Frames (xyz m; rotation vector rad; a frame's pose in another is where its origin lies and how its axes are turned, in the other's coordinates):
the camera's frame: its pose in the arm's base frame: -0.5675 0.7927 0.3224 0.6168 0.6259 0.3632
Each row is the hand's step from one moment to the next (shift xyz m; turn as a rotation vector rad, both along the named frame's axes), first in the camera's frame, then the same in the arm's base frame.
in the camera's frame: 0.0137 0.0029 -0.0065 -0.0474 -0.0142 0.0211
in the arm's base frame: 0.0058 0.0117 -0.0083 -0.0205 -0.0430 0.0250
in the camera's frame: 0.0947 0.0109 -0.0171 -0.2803 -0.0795 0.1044
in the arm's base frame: 0.0593 0.0619 -0.0450 -0.1350 -0.2420 0.1378
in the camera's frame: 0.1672 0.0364 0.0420 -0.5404 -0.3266 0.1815
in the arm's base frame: 0.1487 0.0919 -0.0222 -0.2501 -0.5904 0.1431
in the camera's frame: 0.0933 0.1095 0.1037 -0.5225 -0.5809 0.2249
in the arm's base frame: 0.1225 0.0854 0.0956 -0.1752 -0.7939 0.0022
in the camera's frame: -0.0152 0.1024 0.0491 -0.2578 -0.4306 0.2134
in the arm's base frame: 0.0064 0.0499 0.1029 -0.0019 -0.5448 -0.0243
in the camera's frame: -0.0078 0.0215 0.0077 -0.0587 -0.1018 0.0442
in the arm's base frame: -0.0038 0.0093 0.0219 -0.0027 -0.1251 -0.0107
